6 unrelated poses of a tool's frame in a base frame.
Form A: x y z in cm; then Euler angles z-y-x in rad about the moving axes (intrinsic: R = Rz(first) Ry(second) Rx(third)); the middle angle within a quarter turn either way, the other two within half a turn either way.
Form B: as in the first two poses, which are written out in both.
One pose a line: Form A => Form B
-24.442 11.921 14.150 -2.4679 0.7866 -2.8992 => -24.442 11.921 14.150 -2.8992 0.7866 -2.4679
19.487 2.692 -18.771 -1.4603 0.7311 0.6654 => 19.487 2.692 -18.771 0.6654 0.7311 -1.4603
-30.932 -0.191 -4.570 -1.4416 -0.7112 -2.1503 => -30.932 -0.191 -4.570 -2.1503 -0.7112 -1.4416
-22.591 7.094 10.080 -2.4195 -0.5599 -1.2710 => -22.591 7.094 10.080 -1.2710 -0.5599 -2.4195
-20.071 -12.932 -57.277 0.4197 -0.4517 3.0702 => -20.071 -12.932 -57.277 3.0702 -0.4517 0.4197
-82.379 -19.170 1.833 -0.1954 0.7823 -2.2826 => -82.379 -19.170 1.833 -2.2826 0.7823 -0.1954
